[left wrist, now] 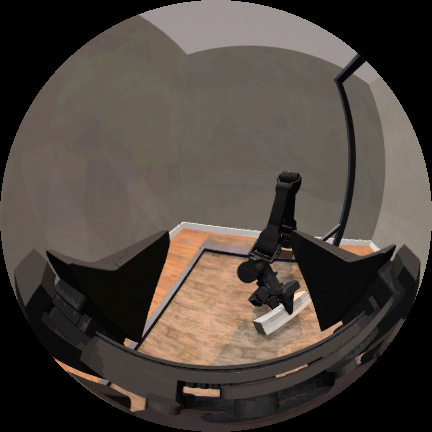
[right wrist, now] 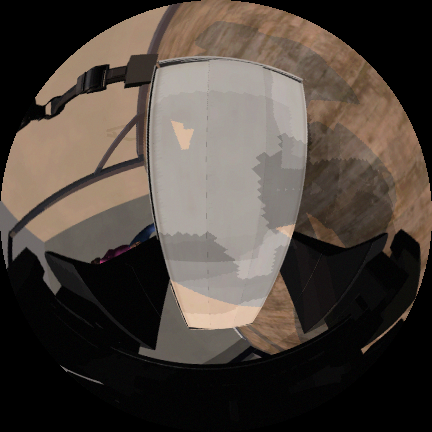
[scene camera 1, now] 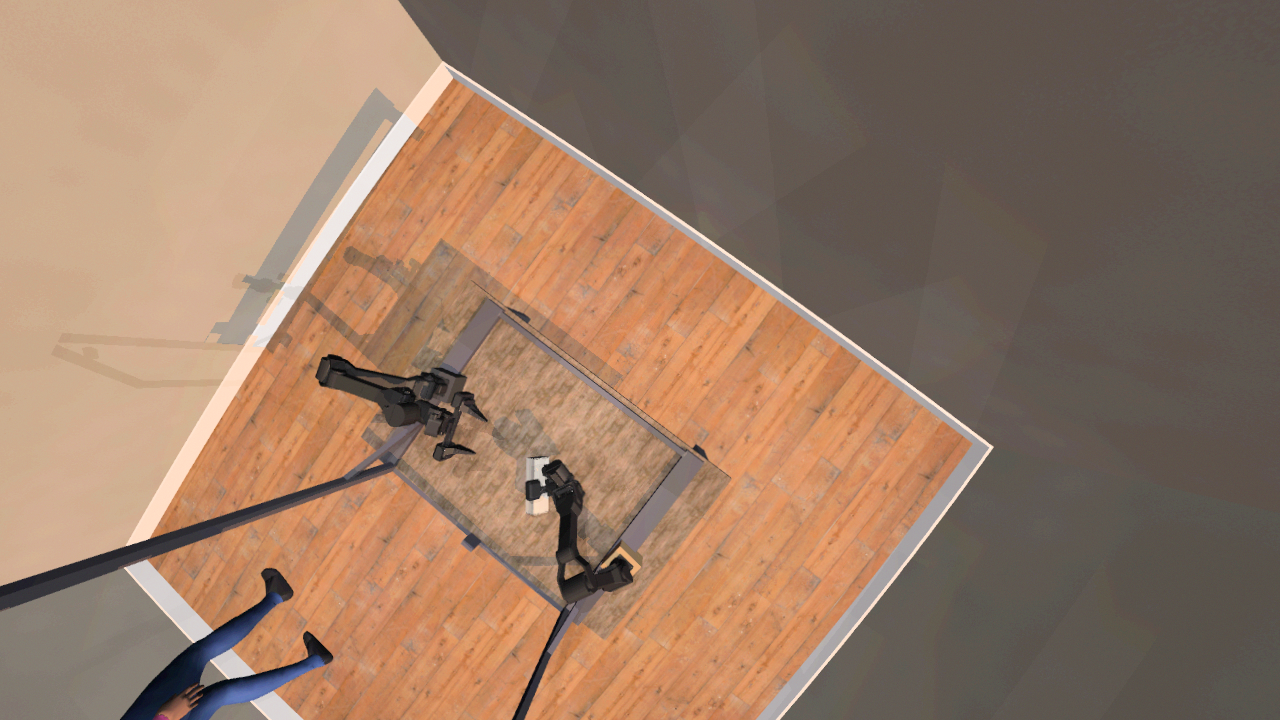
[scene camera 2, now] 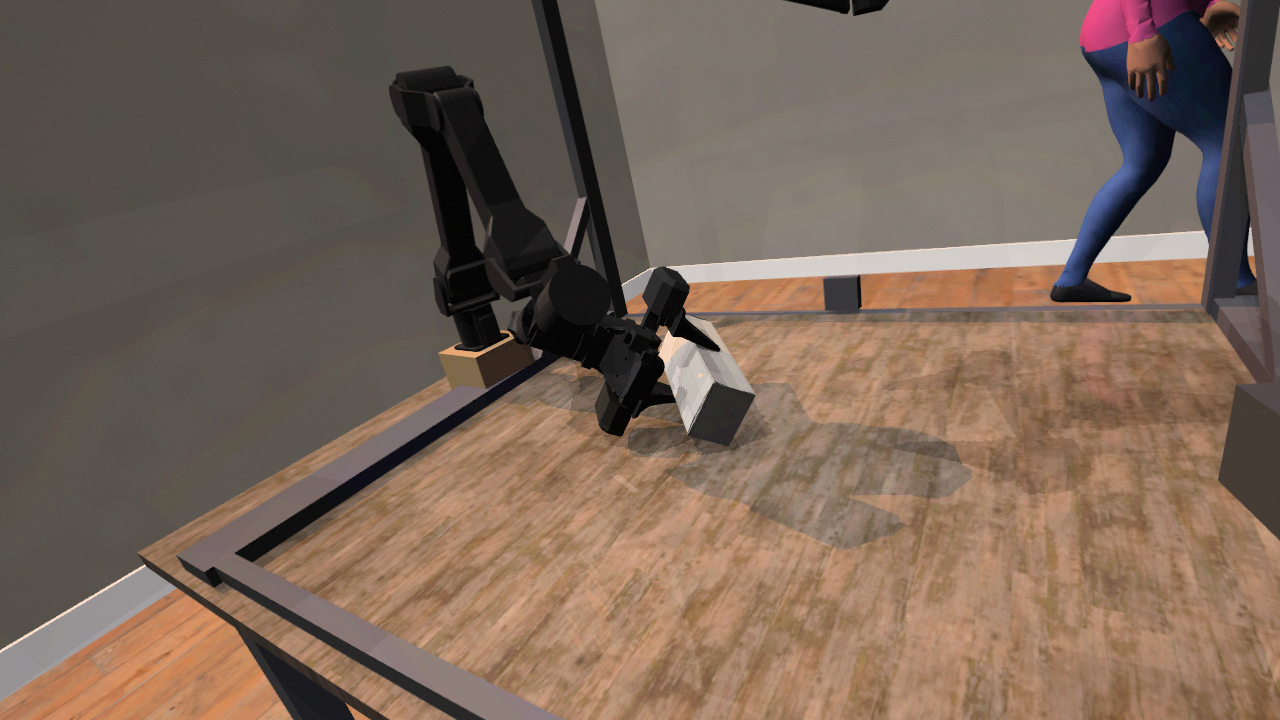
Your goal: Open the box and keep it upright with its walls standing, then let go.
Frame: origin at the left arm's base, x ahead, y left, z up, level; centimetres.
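Where they show: left gripper, fingertip midpoint: (left wrist: 232, 236) (scene camera 1: 481, 437); right gripper, fingertip midpoint: (left wrist: 284, 313) (right wrist: 222, 232); left arm's base, link origin: (right wrist: 126, 72) (scene camera 1: 439, 385); right arm's base, link origin: (left wrist: 284, 244) (scene camera 1: 620, 566) (scene camera 2: 482, 342).
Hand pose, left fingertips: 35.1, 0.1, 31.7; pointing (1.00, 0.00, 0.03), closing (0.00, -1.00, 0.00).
Each offset is from my left fingertips to the top centre of the thing, as dx, dy, dz. Level surfaces: height alone.
The box {+10.9, -19.8, -28.9} (scene camera 1: 537, 507) (scene camera 2: 713, 380) (left wrist: 272, 320) (right wrist: 215, 150) is long and whitish with a dark grey end. It is rolled about its long axis in scene camera 2, close to the table; whether its lower edge touches cannot be told. A seam runs along the face toward the right wrist camera, and no standing walls show. My right gripper (scene camera 2: 676, 380) (right wrist: 222, 232) comes in low from the side and is shut on the box, one finger on each side. Its fingertips are partly hidden in scene camera 1. My left gripper (scene camera 1: 479, 436) (left wrist: 232, 236) is open and empty, above the table and apart from the box.
The wooden table {dz -39.6} (scene camera 1: 572, 394) (scene camera 2: 572, 573) is bordered by a raised dark frame (scene camera 1: 599, 385) (scene camera 2: 375, 456). A block {+48.2, -34.5, -32.5} (scene camera 2: 483, 358) supports the right arm's base. Upright posts rise at table corners. A person (scene camera 1: 223, 644) (scene camera 2: 1154, 107) is beyond the table.
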